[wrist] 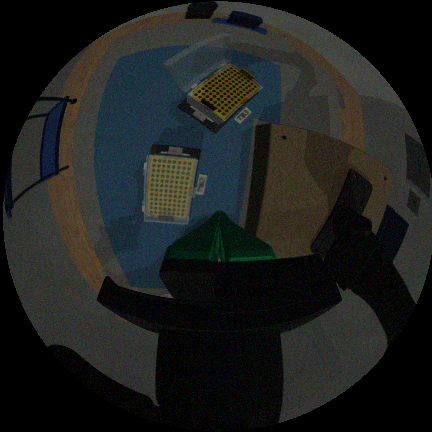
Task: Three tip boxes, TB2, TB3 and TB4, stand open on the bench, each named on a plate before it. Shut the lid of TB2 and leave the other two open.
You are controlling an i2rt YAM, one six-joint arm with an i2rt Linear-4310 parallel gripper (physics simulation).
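Where they show: gripper, fingertip midpoint: (218,216); arm's base at its link origin: (342,218).
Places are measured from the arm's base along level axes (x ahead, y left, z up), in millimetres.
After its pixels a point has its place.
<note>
A tip box (171,187) @(x 308, y 59, z -116 mm) with a pale yellow grid sits left of centre on the blue mat (117,100) @(x 500, y -107, z -193 mm). Its clear lid lies flat over the grid, looking shut. The name plate (201,184) @(x 246, y 62, z -191 mm) beside it is too small to read. The box TB3 (225,91) @(x 268, y -139, z -136 mm) stands further back, turned at an angle, with its name plate (243,115) @(x 204, y -121, z -191 mm) readable. Its clear lid (195,59) @(x 340, y -169, z -88 mm) stands up, open, behind the bright yellow grid. A third box does not show. My gripper (218,216) @(x 260, y 39, z 6 mm) is shut and empty, its green fingertips a little to the right of and nearer than the lidded box.
A tan board (325,150) @(x 81, y -101, z -51 mm) with a raised dark side lies at the right, with black arm parts over it. A blue framed object (52,137) is at the far left. Dark and blue items (245,19) show at the top. A wooden border (75,200) @(x 595, y 155, z -195 mm) runs around the bench.
</note>
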